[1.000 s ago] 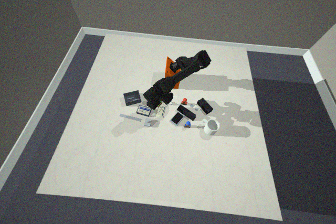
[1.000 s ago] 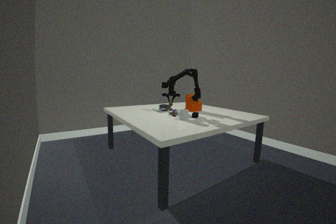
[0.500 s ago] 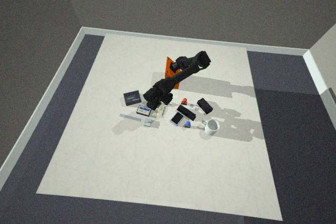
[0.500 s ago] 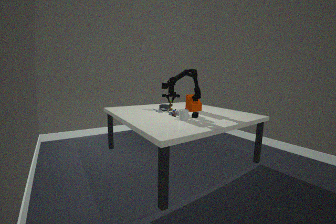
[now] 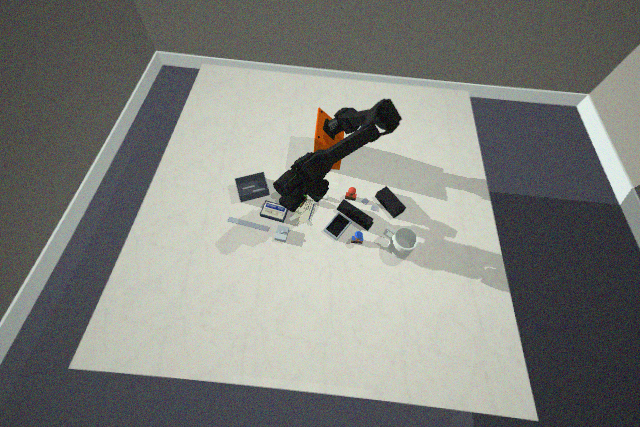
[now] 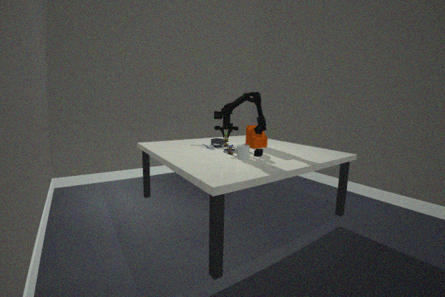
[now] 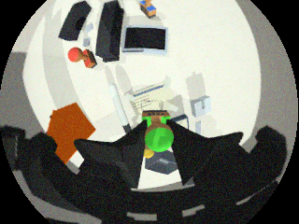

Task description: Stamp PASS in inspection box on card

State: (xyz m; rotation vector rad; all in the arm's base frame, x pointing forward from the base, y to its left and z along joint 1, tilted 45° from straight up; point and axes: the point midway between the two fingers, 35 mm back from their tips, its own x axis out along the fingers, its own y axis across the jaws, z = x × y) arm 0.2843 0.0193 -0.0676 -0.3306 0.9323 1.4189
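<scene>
My gripper tip is now 80 mm above the pale card and 10 mm to the right of it. The rest, counted from my gripper tip: ink pad: 140 mm to the left, 70 mm below, 40 mm ahead; green stamp: right at my gripper tip; yellow stamp: 80 mm to the right, 60 mm below, 50 mm behind.
</scene>
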